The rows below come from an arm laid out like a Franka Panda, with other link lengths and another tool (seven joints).
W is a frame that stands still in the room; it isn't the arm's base.
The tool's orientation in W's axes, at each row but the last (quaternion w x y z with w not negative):
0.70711 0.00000 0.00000 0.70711
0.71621 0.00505 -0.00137 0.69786
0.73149 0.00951 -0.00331 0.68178
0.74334 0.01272 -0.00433 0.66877
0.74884 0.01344 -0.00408 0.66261
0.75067 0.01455 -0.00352 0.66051
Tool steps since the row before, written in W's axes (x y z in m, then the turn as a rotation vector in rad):
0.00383 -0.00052 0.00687 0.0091 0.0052 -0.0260
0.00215 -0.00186 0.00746 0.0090 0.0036 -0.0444
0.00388 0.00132 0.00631 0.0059 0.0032 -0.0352
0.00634 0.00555 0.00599 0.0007 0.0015 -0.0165
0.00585 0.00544 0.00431 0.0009 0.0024 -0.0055
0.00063 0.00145 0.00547 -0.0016 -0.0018 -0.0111
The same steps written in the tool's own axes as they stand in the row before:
-0.00052 -0.00383 0.00687 0.0052 -0.0091 -0.0260
-0.00174 -0.00216 0.00749 0.0034 -0.0091 -0.0444
0.00170 -0.00372 0.00632 0.0030 -0.0060 -0.0352
0.00633 -0.00564 0.00592 0.0012 -0.0008 -0.0165
0.00621 -0.00508 0.00424 0.0024 -0.0007 -0.0055
0.00165 -0.00035 0.00544 -0.0023 0.0012 -0.0111

